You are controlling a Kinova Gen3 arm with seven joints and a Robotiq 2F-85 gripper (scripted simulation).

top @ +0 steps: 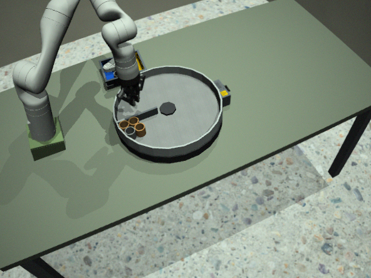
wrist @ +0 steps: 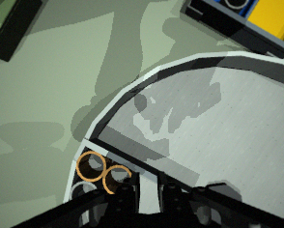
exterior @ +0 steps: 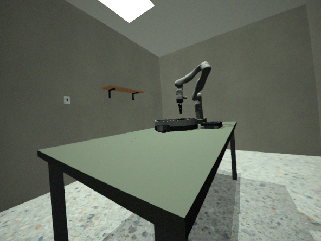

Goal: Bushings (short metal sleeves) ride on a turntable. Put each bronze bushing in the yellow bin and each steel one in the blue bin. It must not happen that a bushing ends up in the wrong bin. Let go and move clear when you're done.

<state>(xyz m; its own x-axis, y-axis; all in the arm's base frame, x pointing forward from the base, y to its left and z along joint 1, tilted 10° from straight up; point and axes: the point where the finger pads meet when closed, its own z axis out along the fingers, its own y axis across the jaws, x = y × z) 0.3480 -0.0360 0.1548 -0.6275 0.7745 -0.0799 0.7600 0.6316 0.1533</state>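
Now: hand 12 cm short of the turntable, 11 cm above it and 1 cm to the right of it.
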